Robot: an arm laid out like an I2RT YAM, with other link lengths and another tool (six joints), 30 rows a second.
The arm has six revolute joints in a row. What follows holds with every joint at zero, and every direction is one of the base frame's. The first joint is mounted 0.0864 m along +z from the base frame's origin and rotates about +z. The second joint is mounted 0.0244 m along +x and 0.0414 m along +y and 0.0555 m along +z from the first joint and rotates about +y. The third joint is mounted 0.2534 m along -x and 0.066 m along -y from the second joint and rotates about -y. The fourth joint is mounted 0.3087 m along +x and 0.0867 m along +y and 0.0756 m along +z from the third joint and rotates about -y. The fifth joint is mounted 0.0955 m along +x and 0.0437 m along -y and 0.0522 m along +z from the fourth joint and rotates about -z. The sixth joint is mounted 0.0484 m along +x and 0.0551 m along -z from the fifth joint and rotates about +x. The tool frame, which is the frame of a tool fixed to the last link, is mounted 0.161 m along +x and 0.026 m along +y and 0.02 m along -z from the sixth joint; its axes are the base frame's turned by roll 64.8, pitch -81.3 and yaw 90 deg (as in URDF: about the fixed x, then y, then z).
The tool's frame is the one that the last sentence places.
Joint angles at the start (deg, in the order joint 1, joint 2, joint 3, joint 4, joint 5, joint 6):
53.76, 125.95, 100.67, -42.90, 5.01, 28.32
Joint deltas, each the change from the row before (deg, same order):
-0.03, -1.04, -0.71, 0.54, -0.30, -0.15
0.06, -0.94, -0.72, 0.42, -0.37, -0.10
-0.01, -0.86, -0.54, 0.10, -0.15, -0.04
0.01, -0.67, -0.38, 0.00, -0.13, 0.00
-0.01, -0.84, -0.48, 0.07, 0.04, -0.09
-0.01, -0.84, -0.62, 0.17, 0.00, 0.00
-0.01, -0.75, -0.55, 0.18, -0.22, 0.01
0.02, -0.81, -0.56, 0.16, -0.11, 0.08
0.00, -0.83, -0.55, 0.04, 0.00, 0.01
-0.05, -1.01, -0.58, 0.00, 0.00, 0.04
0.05, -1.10, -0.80, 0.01, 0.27, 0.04
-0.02, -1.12, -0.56, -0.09, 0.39, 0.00
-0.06, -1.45, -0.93, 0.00, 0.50, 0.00
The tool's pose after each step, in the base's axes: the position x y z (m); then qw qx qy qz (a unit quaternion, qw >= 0). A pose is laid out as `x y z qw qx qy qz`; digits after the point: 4 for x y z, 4 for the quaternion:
0.3232 0.4970 0.0017 0.1219 0.9345 0.2344 0.2387
0.3215 0.4981 0.0066 0.1160 0.9343 0.2352 0.2415
0.3207 0.4977 0.0113 0.1128 0.9342 0.2349 0.2436
0.3198 0.4974 0.0151 0.1103 0.9342 0.2347 0.2449
0.3196 0.4967 0.0199 0.1084 0.9337 0.2342 0.2481
0.3190 0.4958 0.0239 0.1063 0.9335 0.2332 0.2506
0.3180 0.4956 0.0275 0.1028 0.9336 0.2329 0.2520
0.3170 0.4952 0.0316 0.0997 0.9337 0.2318 0.2540
0.3161 0.4941 0.0356 0.0980 0.9335 0.2310 0.2560
0.3157 0.4927 0.0410 0.0957 0.9335 0.2293 0.2586
0.3146 0.4903 0.0455 0.0957 0.9330 0.2278 0.2618
0.3149 0.4880 0.0517 0.0959 0.9322 0.2253 0.2665
0.3152 0.4842 0.0583 0.0966 0.9313 0.2221 0.2720

